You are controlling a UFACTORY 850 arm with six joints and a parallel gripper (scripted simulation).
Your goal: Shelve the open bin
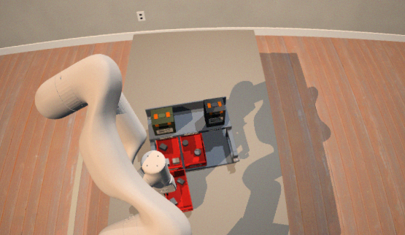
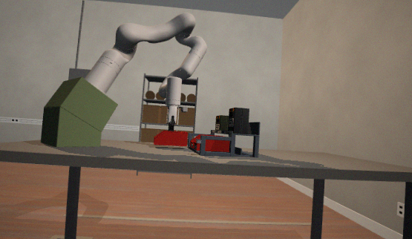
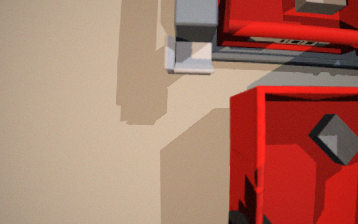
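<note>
Now: hand 50 mm to the left of the red bin and 20 mm above it. From my hand the other things lie so: grey part: 60 mm ahead, 60 mm to the right, 50 mm below; then grey shelf: 250 mm ahead, 120 mm to the right, 10 mm below.
</note>
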